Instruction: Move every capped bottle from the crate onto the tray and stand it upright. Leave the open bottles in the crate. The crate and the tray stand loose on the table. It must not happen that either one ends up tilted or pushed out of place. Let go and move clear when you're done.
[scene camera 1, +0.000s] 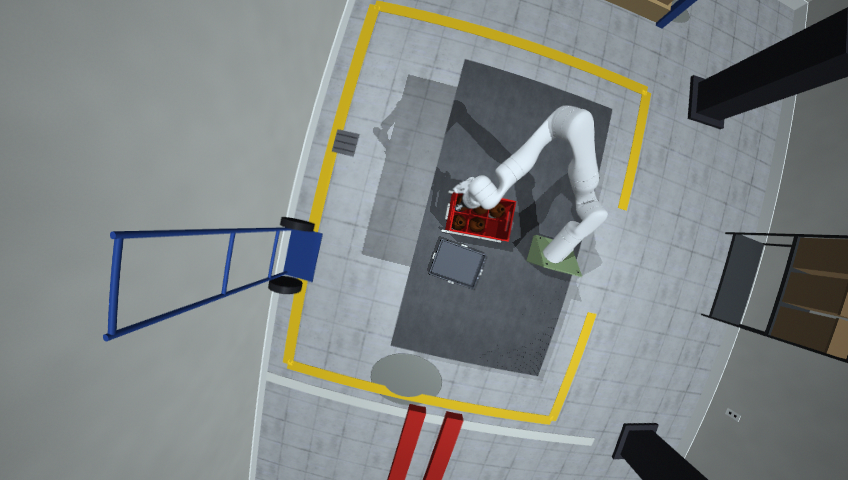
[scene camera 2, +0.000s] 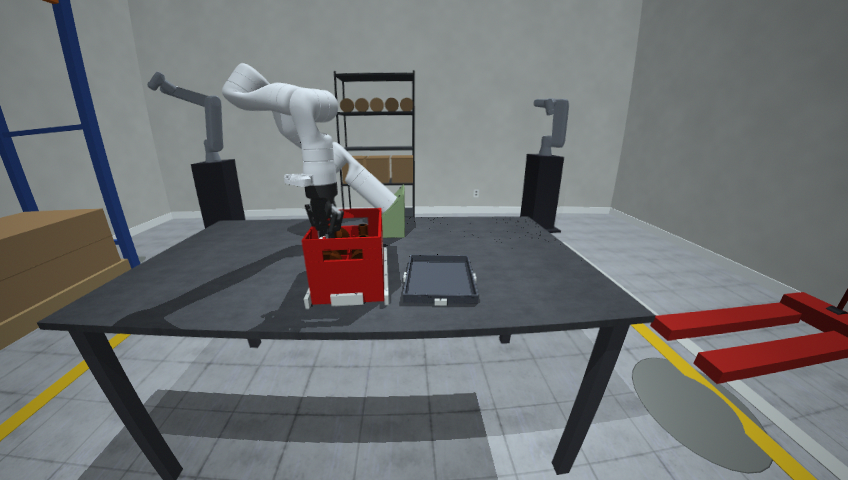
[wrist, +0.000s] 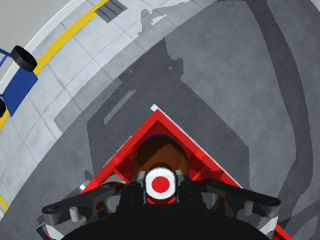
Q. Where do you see a grey tray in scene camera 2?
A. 429, 277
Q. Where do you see a red crate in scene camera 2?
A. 325, 277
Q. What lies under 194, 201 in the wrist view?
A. My gripper.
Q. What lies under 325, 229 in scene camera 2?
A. My gripper.
